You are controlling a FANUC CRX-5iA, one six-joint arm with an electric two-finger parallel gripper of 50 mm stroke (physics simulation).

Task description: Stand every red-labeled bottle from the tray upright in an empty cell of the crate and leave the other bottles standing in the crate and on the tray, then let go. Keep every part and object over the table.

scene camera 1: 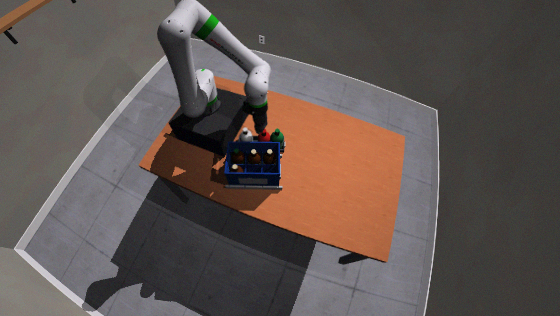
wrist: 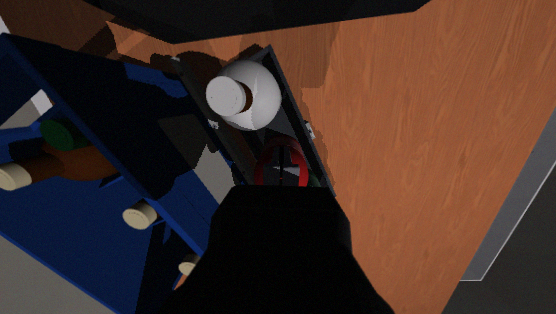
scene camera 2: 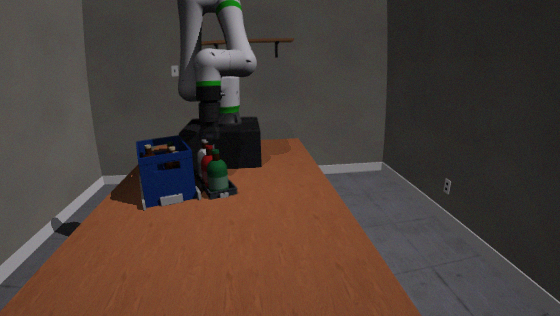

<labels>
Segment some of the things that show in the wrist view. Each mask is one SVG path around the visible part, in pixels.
My gripper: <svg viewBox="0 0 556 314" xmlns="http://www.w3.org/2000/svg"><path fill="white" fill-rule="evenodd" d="M157 314L395 314L391 306L377 294L353 256L350 221L332 192L324 187L299 186L300 167L298 164L292 164L289 146L274 147L271 163L265 163L263 166L263 185L241 184L235 185L230 189L211 217L206 251L182 285L167 297Z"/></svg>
A red-labeled bottle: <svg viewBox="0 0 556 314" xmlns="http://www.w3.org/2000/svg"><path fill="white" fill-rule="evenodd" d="M271 137L266 142L255 165L255 185L263 185L263 166L265 163L271 163L274 147L289 146L292 164L298 164L300 167L299 186L307 186L309 173L298 141L285 134Z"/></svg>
A white bottle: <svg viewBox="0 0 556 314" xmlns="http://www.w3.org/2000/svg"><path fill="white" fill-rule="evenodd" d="M235 60L225 65L218 72L216 78L209 82L206 89L207 102L211 109L219 114L230 126L243 131L259 130L274 119L281 107L282 94L280 87L272 73L260 63L247 59Z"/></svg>
</labels>
